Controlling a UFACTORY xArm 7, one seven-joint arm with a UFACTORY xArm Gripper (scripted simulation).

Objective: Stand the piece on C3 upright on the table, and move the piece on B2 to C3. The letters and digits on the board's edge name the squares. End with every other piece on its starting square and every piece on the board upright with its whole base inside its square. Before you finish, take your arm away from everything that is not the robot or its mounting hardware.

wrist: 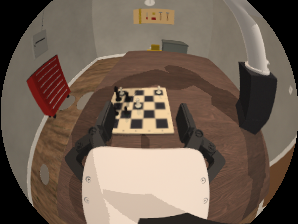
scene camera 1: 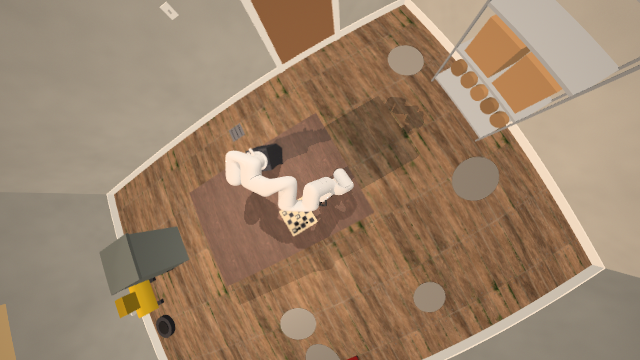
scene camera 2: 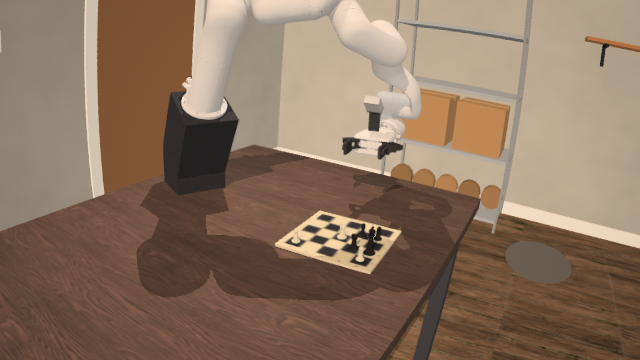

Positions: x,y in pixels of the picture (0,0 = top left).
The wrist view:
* gripper: 146,109
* chessboard: 153,117
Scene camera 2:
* gripper: 361,151
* chessboard: 318,238
